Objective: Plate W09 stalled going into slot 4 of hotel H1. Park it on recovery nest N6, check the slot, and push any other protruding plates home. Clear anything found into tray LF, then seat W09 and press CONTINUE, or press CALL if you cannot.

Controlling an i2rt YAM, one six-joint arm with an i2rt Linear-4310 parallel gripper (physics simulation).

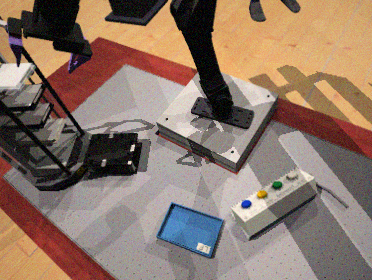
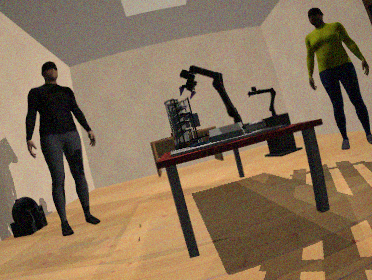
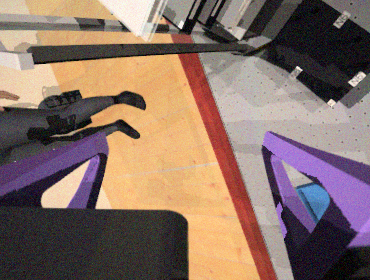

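Where they show: gripper, fingertip midpoint: (image 1: 44, 68) (image 2: 185, 97) (image 3: 185, 140); arm's base at its link origin: (image 1: 222, 113).
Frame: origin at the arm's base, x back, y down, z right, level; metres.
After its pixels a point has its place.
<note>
A white plate (image 1: 14, 76) @[x -0.303, y -0.324, z 0.391 m] (image 3: 136, 14) @[x -0.316, y -0.324, z 0.375 m], which fits W09 though its label is unreadable, sticks out of hotel H1 (image 1: 56, 183) @[x -0.417, y 0.021, z 0.399 m] (image 2: 182, 127) @[x -0.322, y -0.136, z 0.530 m] (image 3: 125, 51) @[x -0.368, y -0.305, z 0.376 m] at the left. Darker plates (image 1: 24, 96) @[x -0.307, y -0.254, z 0.415 m] show below it at staggered depths; slot 4's inside is hidden. My gripper (image 1: 45, 68) @[x -0.295, y -0.366, z 0.263 m] (image 2: 187, 93) @[x -0.295, y -0.366, z 0.263 m] (image 3: 185, 140) @[x -0.295, y -0.366, z 0.263 m] is open and empty, in the air beside the hotel's upper part, apart from the white plate. The black recovery nest N6 (image 1: 112, 148) @[x -0.249, y -0.001, z 0.281 m] (image 3: 315, 42) @[x -0.253, y -0.001, z 0.306 m] is bare beside the hotel base. The blue tray LF (image 1: 189, 227) @[x -0.372, y 0.057, z -0.041 m] (image 3: 312, 196) @[x -0.409, y 0.057, z -0.004 m] is empty.
A button box (image 1: 275, 206) @[x -0.261, y -0.015, z -0.238 m] with blue, yellow, green and white buttons stands right of the tray, its lettering unreadable. The arm's base block (image 1: 180, 112) @[x -0.043, y -0.003, z 0.133 m] is behind. The hotel's slanting black posts stand near the gripper. Two people stand away from the table (image 2: 240, 146).
</note>
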